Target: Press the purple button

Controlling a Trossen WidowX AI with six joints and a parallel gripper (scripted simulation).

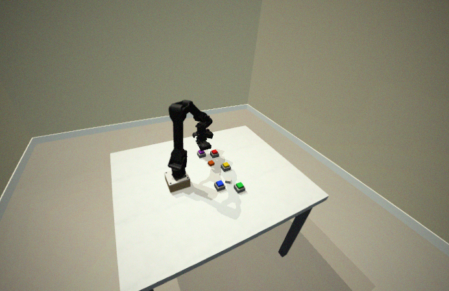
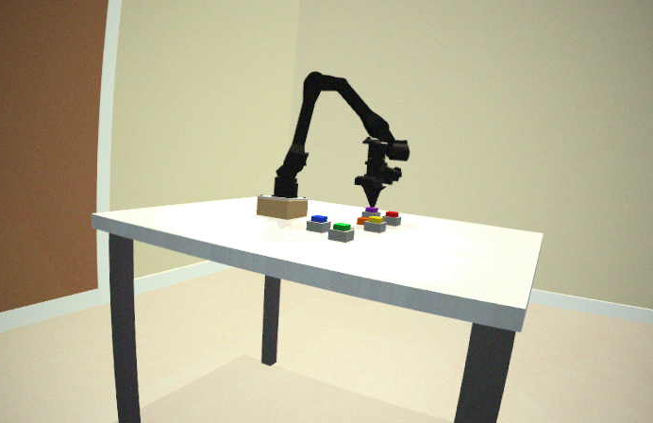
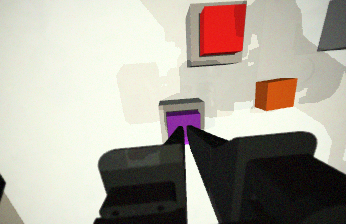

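My gripper tip is 1 cm above the purple button. The rest, counted from my gripper tip: yellow button: 20 cm to the right, 6 cm ahead, 1 cm below; red button: 8 cm ahead, 5 cm to the right, 1 cm below; small orange block: 11 cm to the right, 3 cm below, 1 cm ahead.
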